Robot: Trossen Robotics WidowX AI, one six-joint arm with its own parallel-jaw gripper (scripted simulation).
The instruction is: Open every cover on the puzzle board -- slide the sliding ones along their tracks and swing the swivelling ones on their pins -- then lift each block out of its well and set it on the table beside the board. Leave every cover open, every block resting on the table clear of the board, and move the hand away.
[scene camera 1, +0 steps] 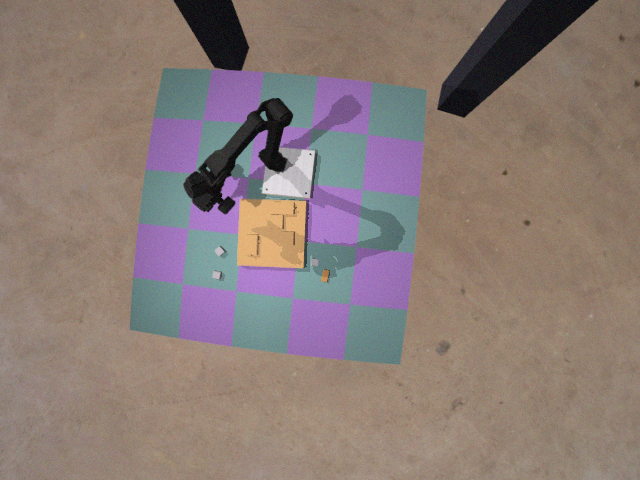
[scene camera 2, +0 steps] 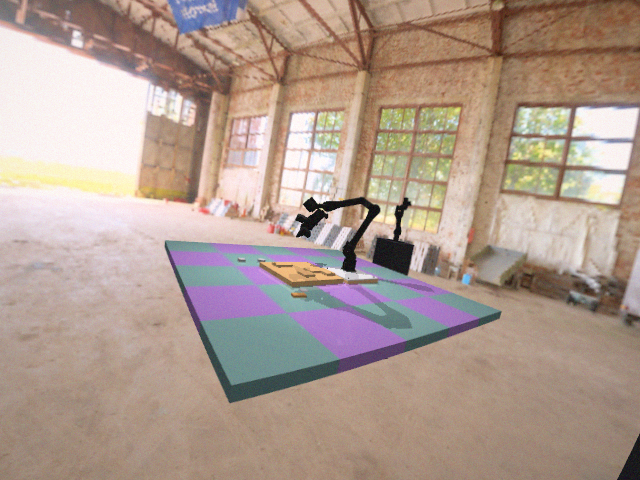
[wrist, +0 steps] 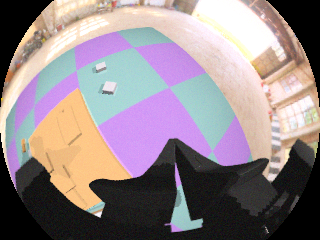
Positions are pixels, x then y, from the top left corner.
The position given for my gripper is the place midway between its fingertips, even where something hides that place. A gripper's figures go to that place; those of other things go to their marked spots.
Labels:
My gripper (wrist: 172, 141): 0.10 m from the lens. A puzzle board (wrist: 88, 158) is 0.24 m from the lens.

